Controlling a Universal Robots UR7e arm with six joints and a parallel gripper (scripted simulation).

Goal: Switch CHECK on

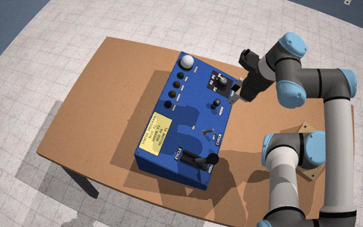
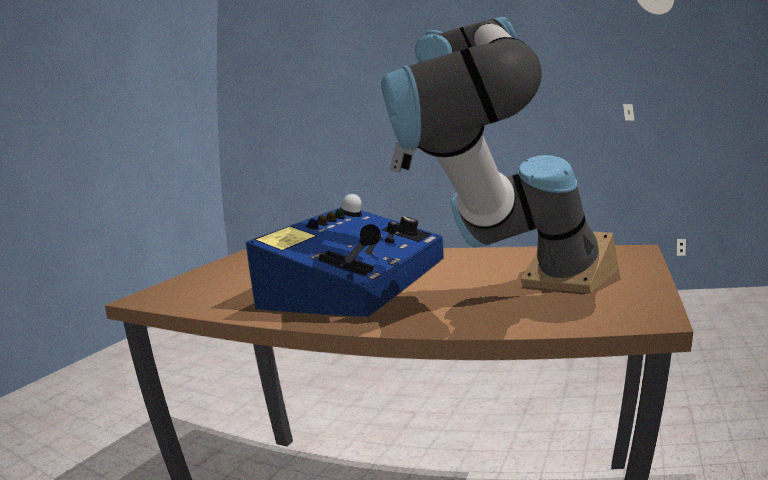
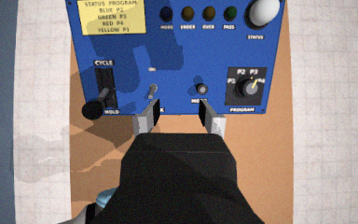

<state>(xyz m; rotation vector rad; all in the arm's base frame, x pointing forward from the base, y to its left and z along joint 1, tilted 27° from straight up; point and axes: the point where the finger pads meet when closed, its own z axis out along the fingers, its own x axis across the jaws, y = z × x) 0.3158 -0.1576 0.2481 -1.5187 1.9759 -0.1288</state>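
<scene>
Now: the check toggle 60 mm ahead of my hand, 60 mm to the left of it and 170 mm below it. The rest, counted from my hand: mode switch (50 mm ahead, 60 mm to the right, 160 mm below); then blue console (90 mm ahead, 10 mm to the right, 190 mm below); then hold lever (60 mm ahead, 180 mm to the left, 150 mm below).
</scene>
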